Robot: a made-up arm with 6 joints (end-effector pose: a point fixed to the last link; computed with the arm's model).
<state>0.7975 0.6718 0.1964 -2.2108 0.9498 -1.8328</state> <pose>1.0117 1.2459 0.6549 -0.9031 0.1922 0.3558 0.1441</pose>
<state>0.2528 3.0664 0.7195 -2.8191 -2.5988 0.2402</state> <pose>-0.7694 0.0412 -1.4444 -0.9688 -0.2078 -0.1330 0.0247</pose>
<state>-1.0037 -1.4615 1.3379 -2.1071 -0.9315 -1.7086</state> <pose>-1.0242 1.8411 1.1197 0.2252 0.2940 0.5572 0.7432</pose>
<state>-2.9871 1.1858 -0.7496 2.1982 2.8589 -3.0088</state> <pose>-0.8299 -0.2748 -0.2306 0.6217 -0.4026 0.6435 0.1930</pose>
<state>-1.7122 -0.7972 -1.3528 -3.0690 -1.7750 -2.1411</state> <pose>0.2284 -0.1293 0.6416 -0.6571 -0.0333 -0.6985 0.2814</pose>
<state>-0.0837 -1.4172 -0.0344 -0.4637 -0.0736 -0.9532</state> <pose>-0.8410 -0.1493 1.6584 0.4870 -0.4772 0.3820 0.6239</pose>
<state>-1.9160 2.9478 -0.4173 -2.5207 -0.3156 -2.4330</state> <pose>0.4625 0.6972 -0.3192 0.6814 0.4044 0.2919 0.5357</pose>
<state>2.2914 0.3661 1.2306 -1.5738 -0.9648 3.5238</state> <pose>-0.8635 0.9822 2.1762 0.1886 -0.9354 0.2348 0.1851</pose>
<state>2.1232 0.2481 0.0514 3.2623 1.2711 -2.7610</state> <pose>-0.9148 1.0206 1.3022 -0.6714 0.1560 0.6738 0.2661</pose>
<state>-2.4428 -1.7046 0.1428 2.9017 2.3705 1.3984</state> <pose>1.2978 0.7796 1.3110 0.4669 -0.5691 -0.6687 0.1049</pose>
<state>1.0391 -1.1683 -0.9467 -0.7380 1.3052 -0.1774</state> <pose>0.1783 -0.0544 0.9593 0.6461 -0.3894 0.2084 0.6225</pose>
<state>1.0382 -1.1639 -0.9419 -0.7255 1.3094 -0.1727</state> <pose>0.1807 -0.0544 0.9666 0.6413 -0.3953 0.2099 0.6233</pose>
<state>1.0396 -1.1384 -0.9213 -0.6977 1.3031 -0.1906</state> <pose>0.1903 -0.0467 0.9930 0.6376 -0.3971 0.2238 0.6210</pose>
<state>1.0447 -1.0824 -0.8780 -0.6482 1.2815 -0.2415</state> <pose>0.2110 -0.0256 1.0461 0.6355 -0.3914 0.2558 0.6145</pose>
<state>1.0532 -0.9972 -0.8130 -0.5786 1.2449 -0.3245</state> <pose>0.2437 0.0134 1.1221 0.6343 -0.3751 0.3037 0.6039</pose>
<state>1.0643 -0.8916 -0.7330 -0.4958 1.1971 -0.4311</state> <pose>0.2865 0.0722 1.2096 0.6330 -0.3467 0.3607 0.5907</pose>
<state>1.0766 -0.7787 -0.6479 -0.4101 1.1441 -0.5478</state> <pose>0.3344 0.1470 1.2940 0.6312 -0.3076 0.4173 0.5770</pose>
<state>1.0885 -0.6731 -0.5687 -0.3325 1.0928 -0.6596</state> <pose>0.3804 0.2273 1.3633 0.6290 -0.2636 0.4651 0.5644</pose>
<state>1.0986 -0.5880 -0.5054 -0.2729 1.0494 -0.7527</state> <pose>0.4176 0.2990 1.4111 0.6277 -0.2223 0.4993 0.5543</pose>
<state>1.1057 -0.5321 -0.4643 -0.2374 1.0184 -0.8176</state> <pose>0.4418 0.3494 1.4374 0.6284 -0.1909 0.5189 0.5472</pose>
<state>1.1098 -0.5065 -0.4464 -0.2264 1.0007 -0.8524</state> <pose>0.4522 0.3738 1.4462 0.6314 -0.1720 0.5262 0.5430</pose>
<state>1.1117 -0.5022 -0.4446 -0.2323 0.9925 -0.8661</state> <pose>0.4532 0.3788 1.4445 0.6362 -0.1626 0.5260 0.5406</pose>
